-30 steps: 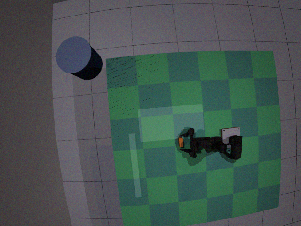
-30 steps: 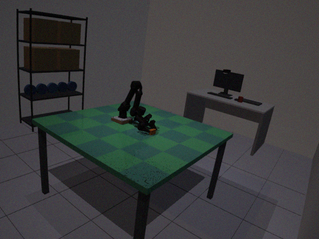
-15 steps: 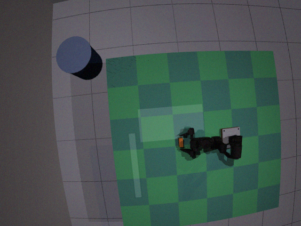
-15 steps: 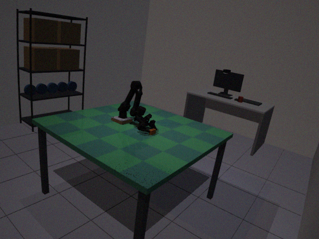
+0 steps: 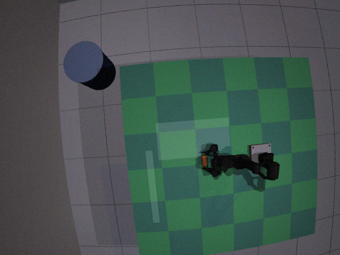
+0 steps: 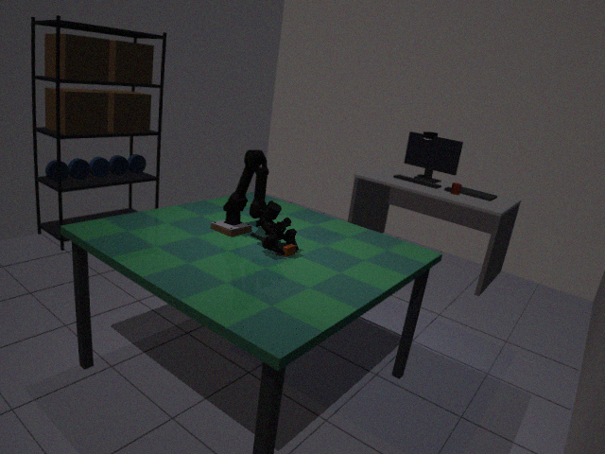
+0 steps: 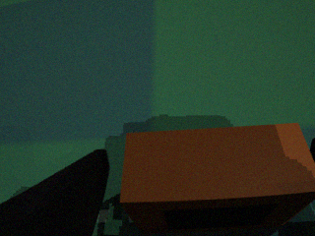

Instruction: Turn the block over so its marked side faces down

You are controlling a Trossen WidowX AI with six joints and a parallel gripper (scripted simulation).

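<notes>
My gripper tip is 2 cm past the block.
</notes>
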